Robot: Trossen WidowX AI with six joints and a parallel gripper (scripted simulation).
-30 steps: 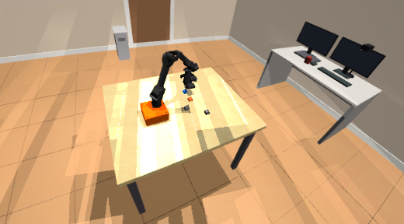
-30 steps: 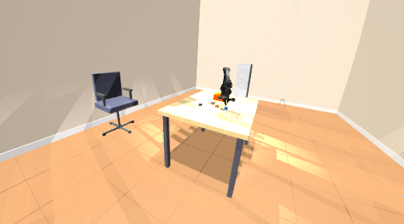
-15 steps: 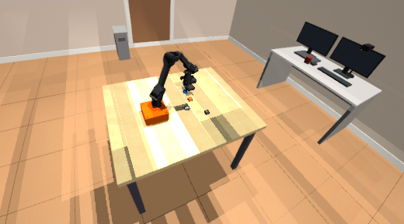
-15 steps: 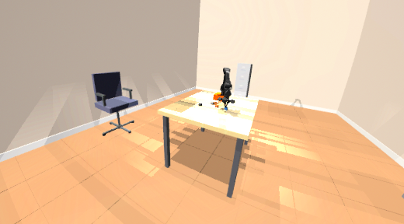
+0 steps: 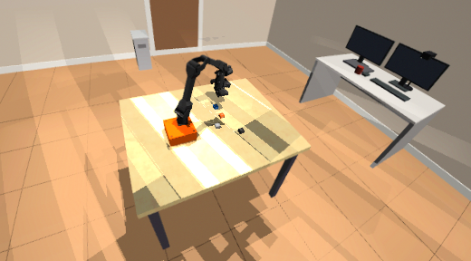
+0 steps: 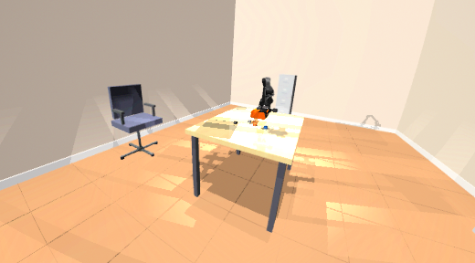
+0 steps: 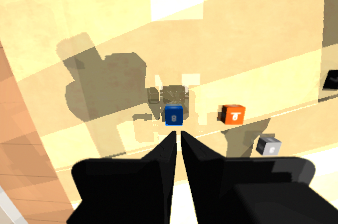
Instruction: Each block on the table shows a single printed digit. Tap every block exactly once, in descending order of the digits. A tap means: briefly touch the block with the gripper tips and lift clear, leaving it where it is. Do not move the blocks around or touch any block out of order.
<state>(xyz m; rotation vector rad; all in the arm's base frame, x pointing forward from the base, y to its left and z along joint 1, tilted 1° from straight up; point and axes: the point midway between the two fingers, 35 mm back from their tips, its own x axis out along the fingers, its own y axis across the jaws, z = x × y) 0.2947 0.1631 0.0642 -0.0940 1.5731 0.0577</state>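
The black block is 28 cm to the right of my gripper tip, 9 cm below it and 8 cm ahead of it. The rest, counted from my gripper tip: orange block: 11 cm to the right, 9 cm below; grey block: 20 cm to the right, 9 cm below, 7 cm behind; blue block: 9 cm below, 1 cm behind.
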